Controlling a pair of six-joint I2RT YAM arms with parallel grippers.
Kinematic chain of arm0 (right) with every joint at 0, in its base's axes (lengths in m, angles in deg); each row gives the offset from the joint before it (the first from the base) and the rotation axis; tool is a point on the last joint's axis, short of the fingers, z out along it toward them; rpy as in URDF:
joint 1: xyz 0 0 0.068 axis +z
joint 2: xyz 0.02 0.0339 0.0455 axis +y
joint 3: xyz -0.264 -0.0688 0 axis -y
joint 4: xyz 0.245 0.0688 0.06 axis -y
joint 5: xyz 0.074 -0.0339 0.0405 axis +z
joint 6: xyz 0.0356 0 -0.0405 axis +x
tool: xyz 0 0 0 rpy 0 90 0
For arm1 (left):
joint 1: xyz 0 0 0.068 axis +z
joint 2: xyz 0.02 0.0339 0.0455 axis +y
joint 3: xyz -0.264 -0.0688 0 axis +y
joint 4: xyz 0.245 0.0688 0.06 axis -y
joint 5: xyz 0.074 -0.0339 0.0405 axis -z
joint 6: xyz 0.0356 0 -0.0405 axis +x
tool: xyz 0 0 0 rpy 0 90 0
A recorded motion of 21 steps. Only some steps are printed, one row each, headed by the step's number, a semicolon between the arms.
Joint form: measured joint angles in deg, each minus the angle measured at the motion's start. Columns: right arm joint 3, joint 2, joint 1, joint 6, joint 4, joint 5; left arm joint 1, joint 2, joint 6, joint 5, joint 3, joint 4.
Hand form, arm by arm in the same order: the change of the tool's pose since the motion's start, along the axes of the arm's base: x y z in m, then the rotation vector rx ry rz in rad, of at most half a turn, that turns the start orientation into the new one. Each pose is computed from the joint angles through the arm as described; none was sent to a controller.
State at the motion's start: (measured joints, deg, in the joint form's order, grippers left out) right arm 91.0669 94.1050 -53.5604 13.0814 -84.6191 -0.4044; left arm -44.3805 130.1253 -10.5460 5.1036 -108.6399 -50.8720
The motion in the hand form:
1: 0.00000 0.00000 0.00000 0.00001 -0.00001 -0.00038; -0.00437 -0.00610 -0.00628 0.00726 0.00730 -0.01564
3: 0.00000 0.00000 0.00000 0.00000 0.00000 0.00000; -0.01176 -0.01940 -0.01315 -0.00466 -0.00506 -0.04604
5: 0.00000 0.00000 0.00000 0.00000 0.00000 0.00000; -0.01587 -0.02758 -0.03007 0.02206 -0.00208 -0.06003
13: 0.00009 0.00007 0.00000 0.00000 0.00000 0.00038; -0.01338 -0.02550 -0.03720 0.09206 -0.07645 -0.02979
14: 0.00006 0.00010 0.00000 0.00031 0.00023 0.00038; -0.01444 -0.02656 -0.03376 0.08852 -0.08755 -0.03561
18: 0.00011 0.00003 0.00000 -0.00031 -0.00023 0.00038; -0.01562 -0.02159 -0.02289 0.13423 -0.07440 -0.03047
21: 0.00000 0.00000 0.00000 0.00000 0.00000 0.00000; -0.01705 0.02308 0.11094 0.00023 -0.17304 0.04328
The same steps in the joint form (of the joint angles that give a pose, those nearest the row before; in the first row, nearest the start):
1: 0.00 0.00 0.00 0.02 0.00 0.00; -0.90 0.81 0.00 0.00 0.00 0.22
3: 0.00 0.00 0.00 0.00 0.00 0.00; -2.64 1.81 0.00 -0.02 0.00 2.21
5: 0.00 0.00 0.00 0.00 0.00 0.00; -3.74 3.98 0.00 -1.00 0.00 3.15
13: 0.00 0.00 0.02 0.00 0.00 0.00; -3.80 4.37 0.02 -7.13 0.96 4.55
14: 0.00 0.00 0.02 0.00 -0.02 0.00; -4.00 3.96 0.28 -7.39 0.96 4.70
18: 0.00 0.00 0.02 0.00 0.02 0.00; -3.80 3.32 0.39 -8.63 -0.74 -0.04
21: 0.00 0.00 0.00 0.00 0.00 0.00; 0.00 -10.40 0.20 -7.37 -7.56 -10.88

